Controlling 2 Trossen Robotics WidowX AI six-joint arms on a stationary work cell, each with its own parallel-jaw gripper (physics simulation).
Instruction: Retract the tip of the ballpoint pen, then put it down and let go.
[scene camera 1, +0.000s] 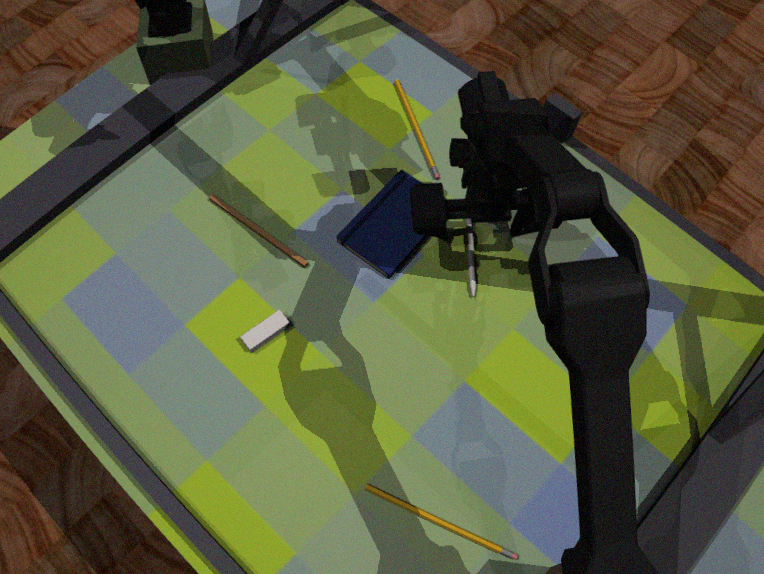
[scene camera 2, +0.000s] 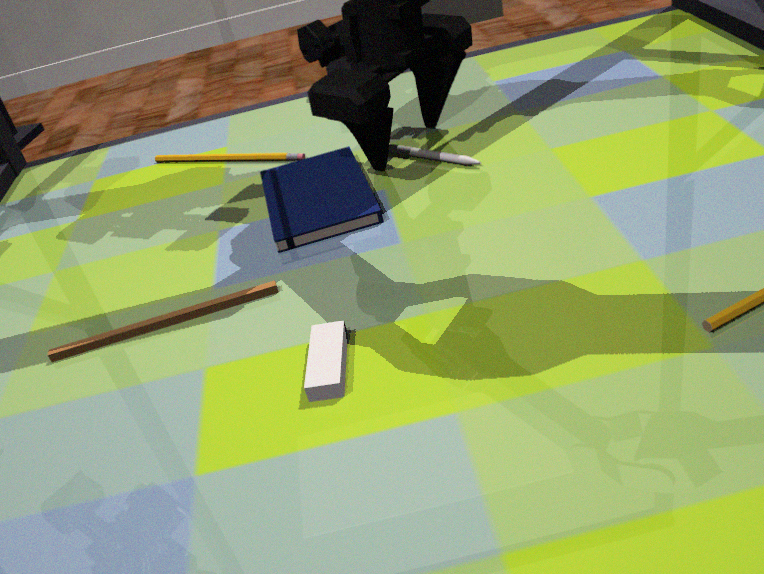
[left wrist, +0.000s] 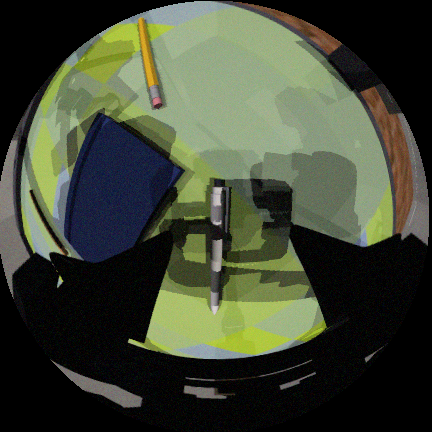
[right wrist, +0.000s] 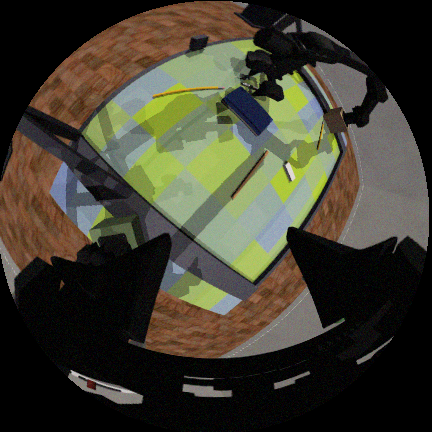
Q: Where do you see my left gripper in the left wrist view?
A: At 233, 233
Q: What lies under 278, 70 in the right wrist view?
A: My left gripper.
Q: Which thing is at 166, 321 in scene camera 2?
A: A brown stick.
